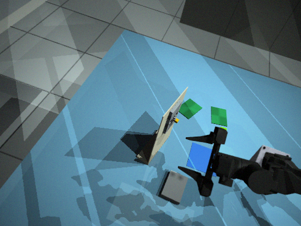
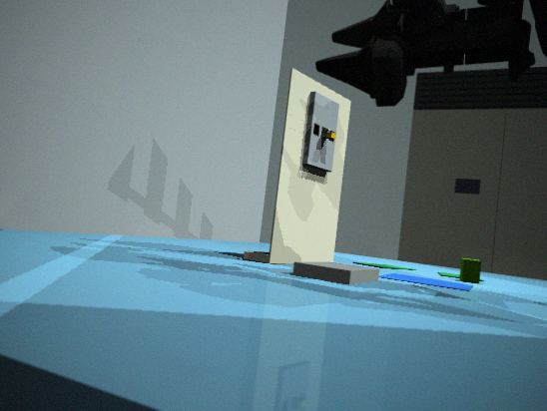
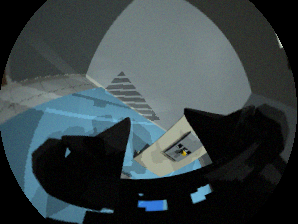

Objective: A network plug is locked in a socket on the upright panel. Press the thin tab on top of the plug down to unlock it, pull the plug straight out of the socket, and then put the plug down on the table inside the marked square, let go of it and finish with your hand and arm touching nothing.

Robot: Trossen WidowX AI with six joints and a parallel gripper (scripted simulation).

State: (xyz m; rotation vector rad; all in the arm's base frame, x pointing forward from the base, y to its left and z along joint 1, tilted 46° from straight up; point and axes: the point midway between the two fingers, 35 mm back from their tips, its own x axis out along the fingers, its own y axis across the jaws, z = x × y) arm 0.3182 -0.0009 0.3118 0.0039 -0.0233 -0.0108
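The grey plug is 4 cm ahead of my gripper tip, 17 cm to the right of it and 6 cm below it. From my gripper tip the other things lie so: blue marked square (13 cm behind, 20 cm to the right, 27 cm below); then flat grey slab (4 cm behind, 4 cm to the right, 26 cm below); then upright panel (6 cm ahead, 18 cm to the right, 14 cm below).
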